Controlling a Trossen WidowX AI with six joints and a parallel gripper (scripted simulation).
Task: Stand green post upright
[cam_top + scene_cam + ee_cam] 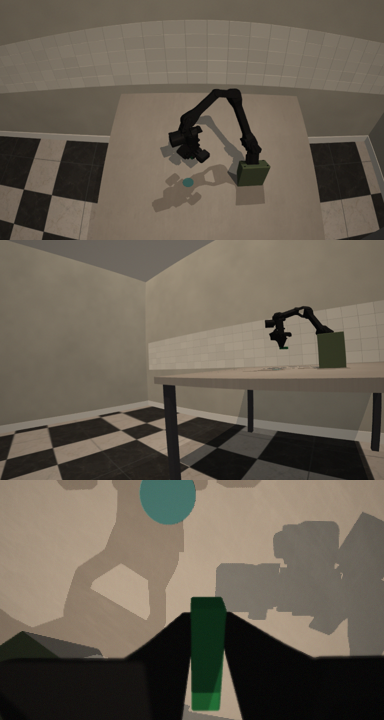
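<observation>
Now: hand 18 cm above the cyan circle, 8 cm to the right of it and 2 cm short of it. The rest, counted from my hand: green post (3 cm below, 2 cm to the right, 1 cm behind).
</observation>
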